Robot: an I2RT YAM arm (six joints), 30 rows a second.
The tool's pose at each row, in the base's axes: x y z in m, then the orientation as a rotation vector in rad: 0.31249, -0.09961, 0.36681, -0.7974, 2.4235, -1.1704; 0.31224, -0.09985, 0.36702, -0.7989, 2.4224, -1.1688; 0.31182, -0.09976, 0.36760, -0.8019, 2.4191, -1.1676; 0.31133, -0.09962, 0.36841, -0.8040, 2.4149, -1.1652; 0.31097, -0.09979, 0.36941, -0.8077, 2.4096, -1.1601; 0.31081, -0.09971, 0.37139, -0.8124, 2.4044, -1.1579; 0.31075, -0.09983, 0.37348, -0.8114, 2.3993, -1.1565; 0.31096, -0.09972, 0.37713, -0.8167, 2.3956, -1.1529; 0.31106, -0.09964, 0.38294, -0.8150, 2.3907, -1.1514; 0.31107, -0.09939, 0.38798, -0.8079, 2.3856, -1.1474; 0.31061, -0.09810, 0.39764, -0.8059, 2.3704, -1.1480; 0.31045, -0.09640, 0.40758, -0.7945, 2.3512, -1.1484; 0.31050, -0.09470, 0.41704, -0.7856, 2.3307, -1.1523; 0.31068, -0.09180, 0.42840, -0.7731, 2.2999, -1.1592
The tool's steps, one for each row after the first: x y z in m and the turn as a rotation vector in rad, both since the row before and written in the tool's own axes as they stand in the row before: 0.00033, -0.00020, -0.00011, -0.0005, -0.0018, -0.0005; 0.00024, -0.00027, -0.00062, 0.0005, -0.0034, -0.0014; 0.00025, -0.00040, -0.00083, 0.0005, -0.0046, -0.0003; 0.00033, -0.00076, -0.00069, -0.0005, -0.0070, -0.0006; -0.00005, -0.00148, -0.00133, 0.0006, -0.0055, -0.0021; -0.00001, -0.00170, -0.00122, 0.0021, -0.0046, 0.0017; -0.00048, -0.00292, -0.00215, -0.0010, -0.0051, -0.0023; -0.00052, -0.00461, -0.00350, 0.0021, -0.0045, 0.0021; -0.00053, -0.00389, -0.00317, 0.0021, -0.0055, 0.0067; -0.00125, -0.00689, -0.00679, 0.0084, -0.0113, 0.0029; -0.00187, -0.00706, -0.00695, 0.0124, -0.0138, 0.0100; -0.00214, -0.00681, -0.00644, 0.0143, -0.0132, 0.0073; -0.00338, -0.00787, -0.00801, 0.0220, -0.0192, 0.0099
